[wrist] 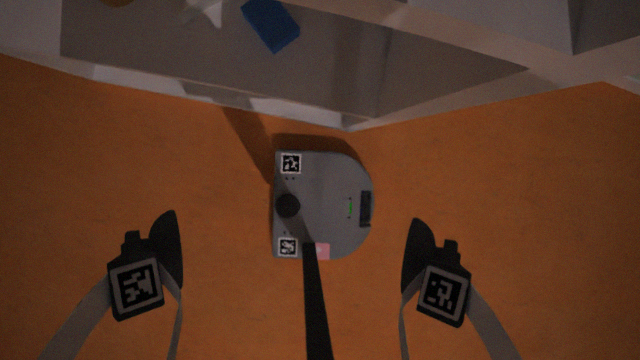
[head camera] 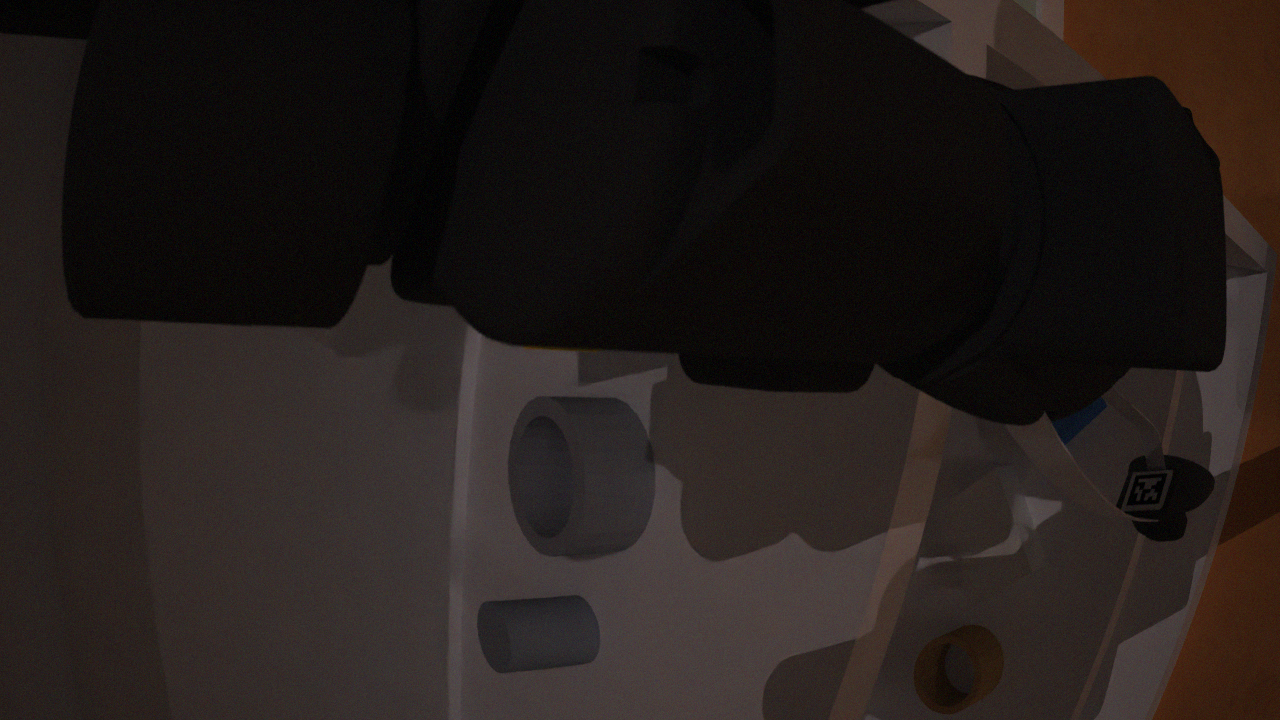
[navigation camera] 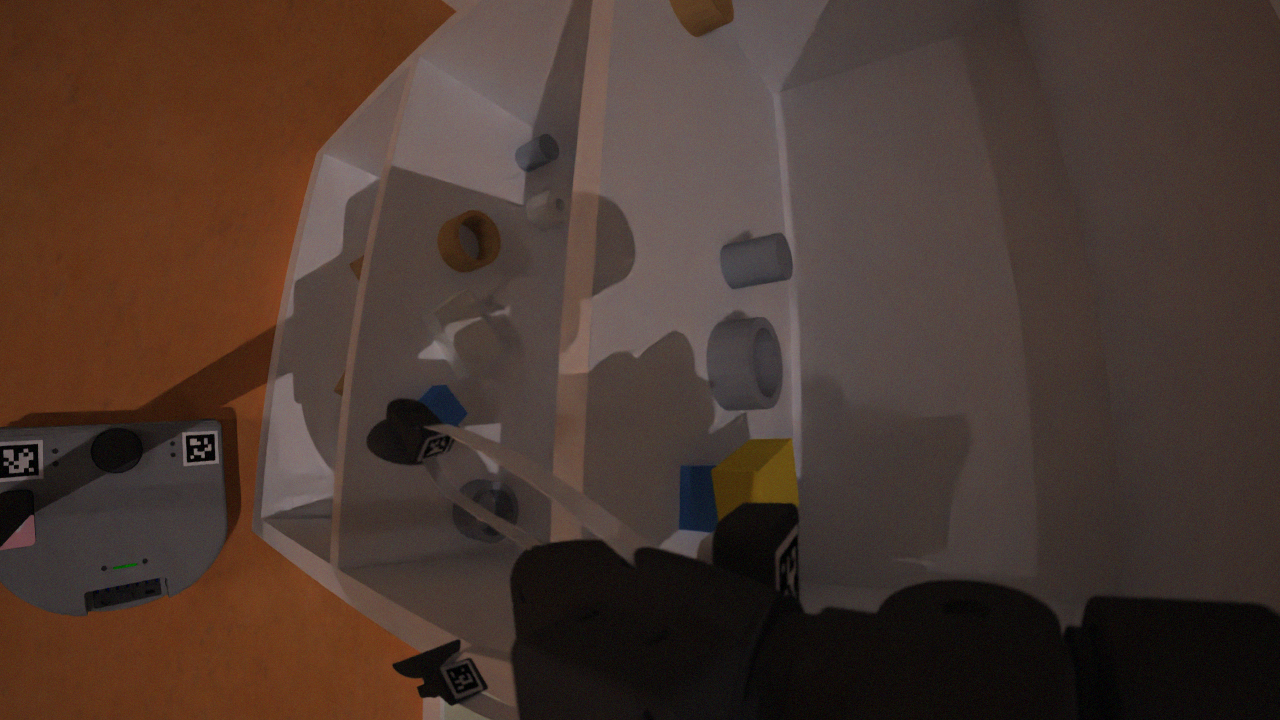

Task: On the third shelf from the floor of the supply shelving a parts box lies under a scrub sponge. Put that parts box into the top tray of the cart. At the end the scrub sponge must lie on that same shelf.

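Frame: origin at the robot's base, x back, y left, z down, level; millimetres.
Seen in the pictures: gripper, fingertip midpoint: (navigation camera: pixel 400 545); robot's base, origin of the base link: (navigation camera: pixel 117 448).
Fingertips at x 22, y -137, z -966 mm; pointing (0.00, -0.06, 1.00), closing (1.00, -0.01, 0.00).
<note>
Offsets run from my fingertips to a thing's top centre. Level surfaces: height alone.
On the shelving's third shelf @(dz -25 mm) (navigation camera: pixel 662 295) a yellow block @(dx +15, dy -303, dz -110 mm) (navigation camera: pixel 756 470), seemingly the scrub sponge, sits on a blue block @(dx +25, dy -307, dz -65 mm) (navigation camera: pixel 697 497), seemingly the parts box; the dark wrist partly covers them in the navigation camera. In the head camera the wrist and arm hide nearly all of them. My gripper (navigation camera: pixel 420 555) (wrist: pixel 294 241) points down in front of the shelving, its fingers wide apart and empty, over the floor and my base. The head camera shows one fingertip; the other is hidden. The cart does not show in these views.
A grey ring @(dx -106, dy -380, dz -73 mm) (head camera: pixel 581 476) (navigation camera: pixel 744 363) and a grey cylinder @(dx -228, dy -411, dz -95 mm) (head camera: pixel 538 634) (navigation camera: pixel 756 260) stand on the third shelf. An orange ring (head camera: pixel 957 669) (navigation camera: pixel 468 240) and another blue block @(dx -60, dy -268, dz +392 mm) (navigation camera: pixel 443 405) (wrist: pixel 271 25) are one shelf lower. My base (navigation camera: pixel 116 519) (wrist: pixel 325 200) stands beside the shelving.
</note>
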